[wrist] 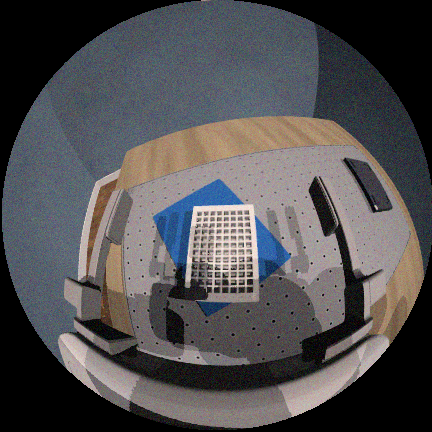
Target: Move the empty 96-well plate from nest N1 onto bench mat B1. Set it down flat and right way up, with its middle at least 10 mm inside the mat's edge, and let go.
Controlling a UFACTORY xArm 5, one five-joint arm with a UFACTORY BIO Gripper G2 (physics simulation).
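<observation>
The white 96-well plate lies flat with its wells facing up on the blue bench mat. The mat is turned at an angle to the plate, and its corners show around it. The plate's near end reaches close to the mat's near corner. My gripper is open and empty above the plate, with one finger well to the left of it and the other well to the right, both apart from it. Nest N1 cannot be made out in this view.
A dark flat device lies at the right on the grey perforated board. A wooden table edge runs along the back. A white-rimmed tray or box with a brown inside shows at the left. Shadows fall across the board.
</observation>
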